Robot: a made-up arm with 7 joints. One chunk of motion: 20 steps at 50 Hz.
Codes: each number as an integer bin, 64 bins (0 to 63) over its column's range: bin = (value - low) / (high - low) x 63, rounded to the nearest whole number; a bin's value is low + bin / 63 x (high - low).
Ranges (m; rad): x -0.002..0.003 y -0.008..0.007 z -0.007..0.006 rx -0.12..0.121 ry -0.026..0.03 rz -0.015..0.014
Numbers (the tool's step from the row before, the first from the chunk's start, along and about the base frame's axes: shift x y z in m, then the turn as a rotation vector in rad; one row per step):
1: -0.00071 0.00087 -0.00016 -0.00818 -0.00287 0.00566
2: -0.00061 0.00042 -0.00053 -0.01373 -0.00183 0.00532
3: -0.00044 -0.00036 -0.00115 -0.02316 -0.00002 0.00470
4: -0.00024 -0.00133 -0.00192 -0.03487 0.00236 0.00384
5: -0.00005 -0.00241 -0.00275 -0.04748 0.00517 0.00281
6: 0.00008 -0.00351 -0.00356 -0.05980 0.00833 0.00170
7: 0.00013 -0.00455 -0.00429 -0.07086 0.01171 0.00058
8: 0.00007 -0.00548 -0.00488 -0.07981 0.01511 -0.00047
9: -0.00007 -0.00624 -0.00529 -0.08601 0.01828 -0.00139
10: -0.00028 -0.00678 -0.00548 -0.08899 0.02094 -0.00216
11: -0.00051 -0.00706 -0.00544 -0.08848 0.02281 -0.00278
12: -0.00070 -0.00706 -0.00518 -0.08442 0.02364 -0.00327
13: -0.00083 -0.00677 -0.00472 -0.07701 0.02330 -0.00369
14: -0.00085 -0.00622 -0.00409 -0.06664 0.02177 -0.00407
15: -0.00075 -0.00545 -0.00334 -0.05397 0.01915 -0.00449
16: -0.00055 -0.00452 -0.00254 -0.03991 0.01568 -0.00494
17: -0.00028 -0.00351 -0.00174 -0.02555 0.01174 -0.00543
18: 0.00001 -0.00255 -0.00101 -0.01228 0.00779 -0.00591
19: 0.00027 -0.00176 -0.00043 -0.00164 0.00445 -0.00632
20: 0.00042 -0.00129 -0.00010 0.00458 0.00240 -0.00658
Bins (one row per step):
1: 16 37 33 29 26 45
2: 18 35 31 28 27 44
3: 20 32 28 25 29 43
4: 22 28 25 22 32 41
5: 25 23 21 19 35 39
6: 26 19 17 16 39 36
7: 27 14 13 13 42 34
8: 26 11 10 11 46 32
9: 24 7 8 9 50 30
10: 22 5 7 8 53 28
11: 19 4 8 8 55 27
12: 16 4 9 9 56 25
13: 15 5 11 11 55 25
14: 14 7 14 14 54 24
15: 16 11 18 17 51 23
16: 18 15 22 21 47 22
17: 22 19 25 25 42 21
18: 25 23 29 28 38 20
19: 29 26 32 31 34 19
20: 30 28 33 33 32 18

